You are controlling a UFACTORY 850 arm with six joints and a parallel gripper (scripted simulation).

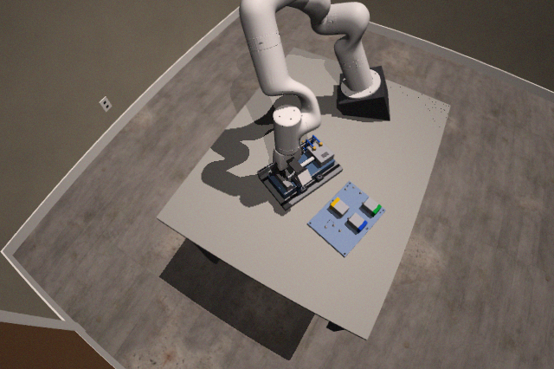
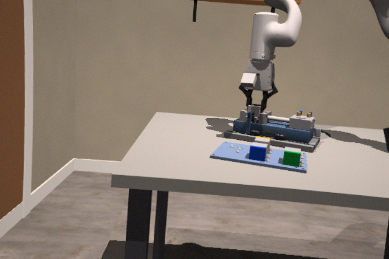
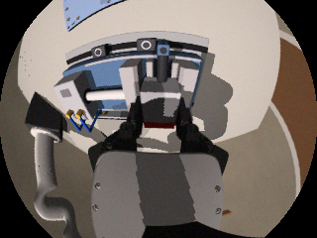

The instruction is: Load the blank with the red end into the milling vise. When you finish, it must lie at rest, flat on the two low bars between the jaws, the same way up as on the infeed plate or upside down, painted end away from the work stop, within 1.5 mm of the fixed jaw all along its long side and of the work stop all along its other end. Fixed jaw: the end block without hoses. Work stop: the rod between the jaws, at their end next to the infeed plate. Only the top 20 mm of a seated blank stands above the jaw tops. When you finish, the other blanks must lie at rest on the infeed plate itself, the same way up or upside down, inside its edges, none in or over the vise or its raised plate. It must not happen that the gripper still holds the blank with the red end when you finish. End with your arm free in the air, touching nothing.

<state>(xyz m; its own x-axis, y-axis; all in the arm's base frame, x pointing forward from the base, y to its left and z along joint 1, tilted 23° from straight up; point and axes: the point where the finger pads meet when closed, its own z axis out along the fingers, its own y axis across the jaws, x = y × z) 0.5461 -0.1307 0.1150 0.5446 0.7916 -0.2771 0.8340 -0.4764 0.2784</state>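
Right now my hand is 2 cm above the red-ended blank. Round my hand: hose block: 14 cm behind, 9 cm to the left, 4 cm below; then milling vise: 8 cm below, 6 cm behind, 4 cm to the left; then fixed jaw: 4 cm below, 3 cm ahead, 2 cm to the right.
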